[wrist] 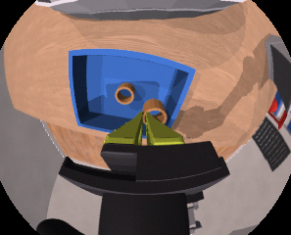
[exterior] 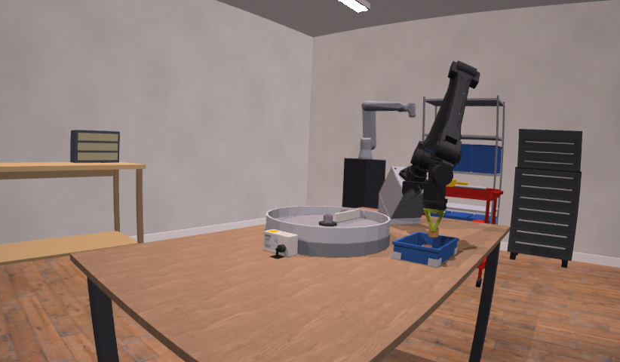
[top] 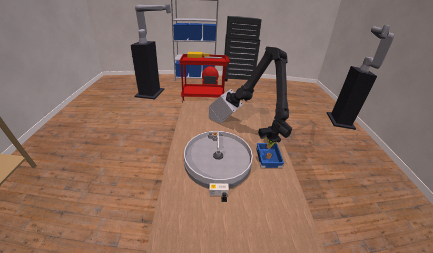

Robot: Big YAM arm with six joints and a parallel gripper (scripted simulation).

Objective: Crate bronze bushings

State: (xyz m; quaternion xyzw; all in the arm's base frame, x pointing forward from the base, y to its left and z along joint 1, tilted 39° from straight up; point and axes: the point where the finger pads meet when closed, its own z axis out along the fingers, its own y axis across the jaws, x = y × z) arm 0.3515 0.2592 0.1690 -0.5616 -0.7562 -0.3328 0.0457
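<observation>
My gripper is now 4 cm short of the crate and 6 cm above it. From my hand the other things lie so: turning table (14 cm ahead, 33 cm to the right, 3 cm below).
</observation>
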